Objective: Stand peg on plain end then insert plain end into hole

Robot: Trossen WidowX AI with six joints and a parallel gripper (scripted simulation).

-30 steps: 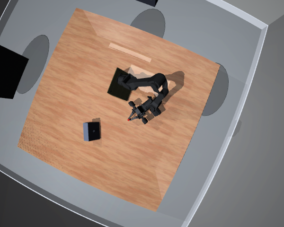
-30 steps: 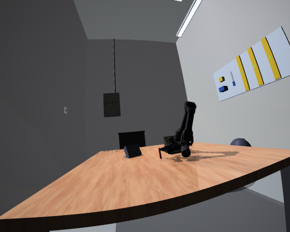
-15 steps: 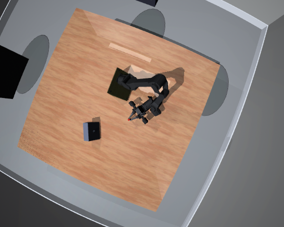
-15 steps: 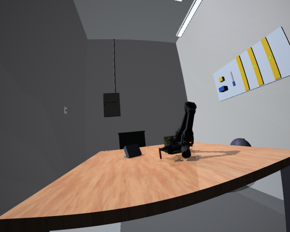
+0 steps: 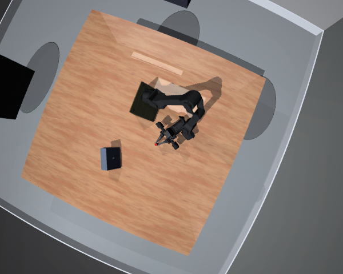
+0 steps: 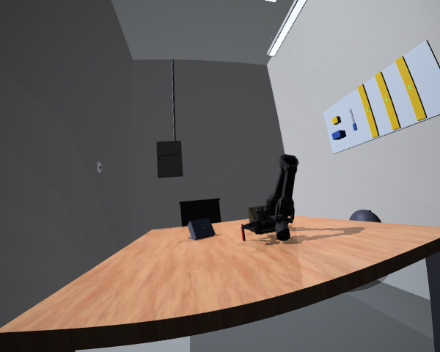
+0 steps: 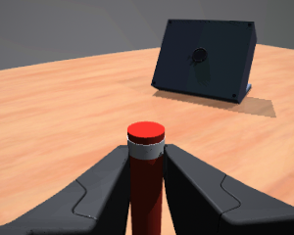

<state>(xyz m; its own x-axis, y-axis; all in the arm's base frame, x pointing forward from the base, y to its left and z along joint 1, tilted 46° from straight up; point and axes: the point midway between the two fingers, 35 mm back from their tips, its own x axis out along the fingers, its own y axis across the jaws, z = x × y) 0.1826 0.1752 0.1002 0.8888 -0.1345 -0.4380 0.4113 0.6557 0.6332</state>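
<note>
The red peg lies 10 mm below my gripper tip. Round my gripper tip: grey sloped panel (210 mm ahead, 210 mm to the right, 20 mm below).
</note>
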